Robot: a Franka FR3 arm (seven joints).
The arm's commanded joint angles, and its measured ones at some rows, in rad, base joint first. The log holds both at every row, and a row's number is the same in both.
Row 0, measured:
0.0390 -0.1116 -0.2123 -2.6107 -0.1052 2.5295 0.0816
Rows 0 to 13, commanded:
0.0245 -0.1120 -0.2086 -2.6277 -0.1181 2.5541 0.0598
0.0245 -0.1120 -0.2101 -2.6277 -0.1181 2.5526 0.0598
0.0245 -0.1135 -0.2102 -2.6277 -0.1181 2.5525 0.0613
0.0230 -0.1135 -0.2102 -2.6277 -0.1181 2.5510 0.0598
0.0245 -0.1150 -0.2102 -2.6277 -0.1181 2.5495 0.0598
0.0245 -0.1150 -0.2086 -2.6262 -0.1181 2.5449 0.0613
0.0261 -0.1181 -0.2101 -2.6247 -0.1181 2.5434 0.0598
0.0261 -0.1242 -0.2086 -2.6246 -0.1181 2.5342 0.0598
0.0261 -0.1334 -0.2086 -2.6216 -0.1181 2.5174 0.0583
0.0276 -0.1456 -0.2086 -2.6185 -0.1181 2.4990 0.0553
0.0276 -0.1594 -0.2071 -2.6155 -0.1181 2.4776 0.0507
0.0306 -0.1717 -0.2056 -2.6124 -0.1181 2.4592 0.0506
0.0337 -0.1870 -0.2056 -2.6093 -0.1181 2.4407 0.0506
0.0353 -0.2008 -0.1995 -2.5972 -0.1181 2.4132 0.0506
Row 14, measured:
0.0327 -0.1479 -0.2130 -2.6079 -0.1147 2.4878 0.0679
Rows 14 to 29, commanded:
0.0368 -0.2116 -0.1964 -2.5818 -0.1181 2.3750 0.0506
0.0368 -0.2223 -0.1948 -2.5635 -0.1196 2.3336 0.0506
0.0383 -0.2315 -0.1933 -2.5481 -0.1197 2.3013 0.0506
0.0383 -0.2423 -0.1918 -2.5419 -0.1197 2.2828 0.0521
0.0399 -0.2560 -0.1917 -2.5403 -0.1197 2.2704 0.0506
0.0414 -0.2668 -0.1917 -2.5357 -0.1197 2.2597 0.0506
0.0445 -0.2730 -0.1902 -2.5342 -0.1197 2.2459 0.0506
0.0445 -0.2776 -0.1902 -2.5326 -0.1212 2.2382 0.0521
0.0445 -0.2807 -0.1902 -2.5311 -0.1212 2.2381 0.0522
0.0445 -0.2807 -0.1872 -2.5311 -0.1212 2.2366 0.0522
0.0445 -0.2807 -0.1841 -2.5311 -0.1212 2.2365 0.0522
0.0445 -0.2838 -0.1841 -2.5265 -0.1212 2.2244 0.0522
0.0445 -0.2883 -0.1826 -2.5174 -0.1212 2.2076 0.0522
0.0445 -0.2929 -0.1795 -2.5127 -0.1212 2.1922 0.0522
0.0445 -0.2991 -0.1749 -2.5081 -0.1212 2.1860 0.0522
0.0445 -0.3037 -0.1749 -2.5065 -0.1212 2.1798 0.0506
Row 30, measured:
0.0434 -0.2702 -0.1830 -2.5216 -0.1151 2.2282 0.0591
